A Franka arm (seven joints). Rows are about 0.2 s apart.
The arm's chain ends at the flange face. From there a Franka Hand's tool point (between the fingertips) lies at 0.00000 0.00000 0.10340 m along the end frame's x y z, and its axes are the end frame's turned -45 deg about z.
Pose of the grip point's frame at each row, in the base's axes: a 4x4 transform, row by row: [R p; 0 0 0 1], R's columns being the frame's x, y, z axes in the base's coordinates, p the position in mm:
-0.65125, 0.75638, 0.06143, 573.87; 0.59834, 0.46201, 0.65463, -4.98; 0.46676, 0.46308, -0.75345, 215.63; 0, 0, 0, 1
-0.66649, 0.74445, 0.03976, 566.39; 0.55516, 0.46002, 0.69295, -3.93; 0.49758, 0.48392, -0.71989, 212.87; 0, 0, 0, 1
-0.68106, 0.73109, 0.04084, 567.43; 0.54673, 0.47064, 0.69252, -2.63; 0.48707, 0.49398, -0.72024, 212.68; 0, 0, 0, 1
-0.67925, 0.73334, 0.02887, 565.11; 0.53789, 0.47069, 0.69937, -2.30; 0.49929, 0.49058, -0.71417, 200.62; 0, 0, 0, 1
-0.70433, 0.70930, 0.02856, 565.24; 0.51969, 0.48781, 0.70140, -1.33; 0.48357, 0.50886, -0.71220, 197.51; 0, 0, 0, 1
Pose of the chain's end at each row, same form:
0.07434, 0.99534, 0.06143, 567.52; 0.74978, -0.09640, 0.65463, -72.67; 0.65750, -0.00260, -0.75345, 293.54; 0, 0, 0, 1
0.05513, 0.99769, 0.03976, 562.28; 0.71784, -0.06727, 0.69295, -75.58; 0.69403, -0.00966, -0.71989, 287.31; 0, 0, 0, 1
0.03538, 0.99854, 0.04084, 563.21; 0.71939, -0.05380, 0.69252, -74.24; 0.69371, 0.00489, -0.72024, 287.15; 0, 0, 0, 1
0.03825, 0.99885, 0.02887, 562.12; 0.71317, -0.04752, 0.69937, -74.61; 0.69994, -0.00616, -0.71417, 274.47; 0, 0, 0, 1
0.00351, 0.99959, 0.02856, 562.29; 0.71241, -0.02254, 0.70140, -73.85; 0.70175, 0.01788, -0.71220, 271.15; 0, 0, 0, 1

